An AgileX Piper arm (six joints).
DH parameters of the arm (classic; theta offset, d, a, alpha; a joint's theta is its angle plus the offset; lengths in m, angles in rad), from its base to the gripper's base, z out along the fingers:
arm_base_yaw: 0 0.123 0 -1.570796
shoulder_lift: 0.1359 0 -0.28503 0
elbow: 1.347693 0 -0.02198 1.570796
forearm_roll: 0 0.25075 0 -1.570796
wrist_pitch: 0 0 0 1.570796
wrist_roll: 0 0.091 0 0
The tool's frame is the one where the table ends.
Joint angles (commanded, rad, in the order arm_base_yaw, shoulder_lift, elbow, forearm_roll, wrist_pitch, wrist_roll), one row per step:
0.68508, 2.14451, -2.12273, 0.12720, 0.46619, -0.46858
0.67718, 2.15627, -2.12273, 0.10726, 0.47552, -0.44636
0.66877, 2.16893, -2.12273, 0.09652, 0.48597, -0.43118
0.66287, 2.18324, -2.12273, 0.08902, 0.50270, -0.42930
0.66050, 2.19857, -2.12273, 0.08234, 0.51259, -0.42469
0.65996, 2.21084, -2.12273, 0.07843, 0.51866, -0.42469
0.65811, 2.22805, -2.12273, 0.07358, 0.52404, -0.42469
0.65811, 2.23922, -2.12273, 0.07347, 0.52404, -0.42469
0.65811, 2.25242, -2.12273, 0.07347, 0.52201, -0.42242
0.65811, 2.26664, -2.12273, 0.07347, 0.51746, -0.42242
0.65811, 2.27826, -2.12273, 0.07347, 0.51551, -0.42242
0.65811, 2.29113, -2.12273, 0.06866, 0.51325, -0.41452
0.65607, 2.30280, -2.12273, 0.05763, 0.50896, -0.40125
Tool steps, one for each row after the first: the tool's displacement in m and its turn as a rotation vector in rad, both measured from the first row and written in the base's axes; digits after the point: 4 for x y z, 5 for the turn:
0.0048, -0.0023, -0.0070, -0.01368, 0.01750, -0.01681
0.0095, -0.0046, -0.0145, -0.02620, 0.03794, -0.03098
0.0133, -0.0059, -0.0234, -0.05021, 0.05844, -0.03659
0.0162, -0.0055, -0.0323, -0.06809, 0.07662, -0.04045
0.0180, -0.0046, -0.0392, -0.08266, 0.08841, -0.04067
0.0209, -0.0038, -0.0488, -0.10055, 0.10298, -0.04224
0.0224, -0.0027, -0.0548, -0.10765, 0.11160, -0.04216
0.0242, -0.0013, -0.0617, -0.11316, 0.12164, -0.04327
0.0261, 0.0001, -0.0690, -0.11924, 0.12918, -0.04353
0.0276, 0.0012, -0.0751, -0.12532, 0.13670, -0.04361
0.0292, 0.0022, -0.0819, -0.13052, 0.14654, -0.04754
0.0316, 0.0021, -0.0879, -0.13483, 0.15315, -0.05627

